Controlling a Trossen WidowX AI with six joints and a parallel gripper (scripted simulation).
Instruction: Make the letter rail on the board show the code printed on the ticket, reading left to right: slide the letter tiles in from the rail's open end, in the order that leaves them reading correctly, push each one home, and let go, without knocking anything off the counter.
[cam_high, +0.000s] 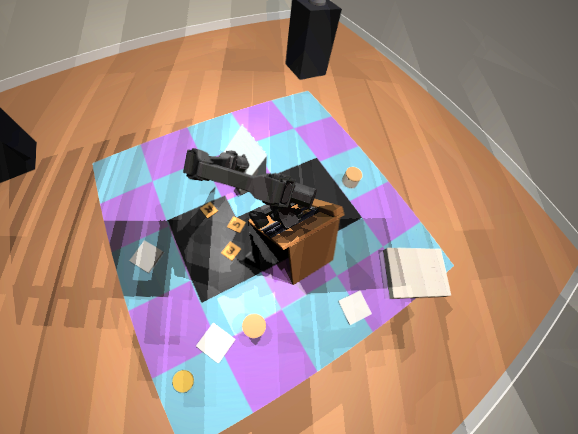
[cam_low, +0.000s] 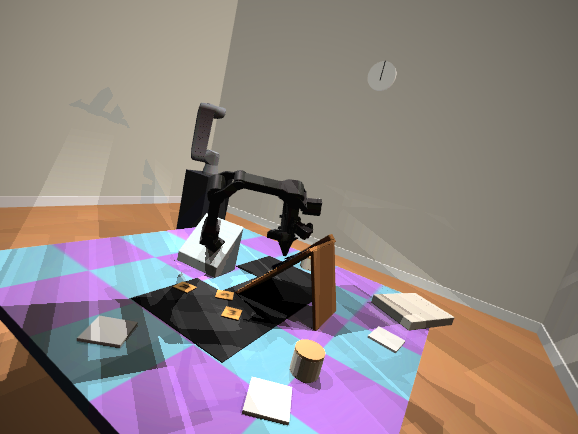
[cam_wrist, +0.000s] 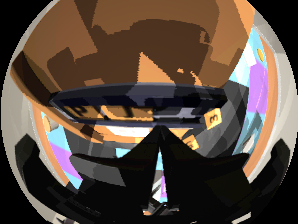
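The letter tile lies 10 mm ahead of my gripper tip, 40 mm to the left of it and 10 mm below it. From my gripper tip the other things lie so: black mat (140 mm behind, 10 mm to the left, 190 mm below); then white ticket (50 mm behind, 50 mm to the left, 90 mm below); then orange letter tile marked p (10 mm ahead, 100 mm to the left, 10 mm below).
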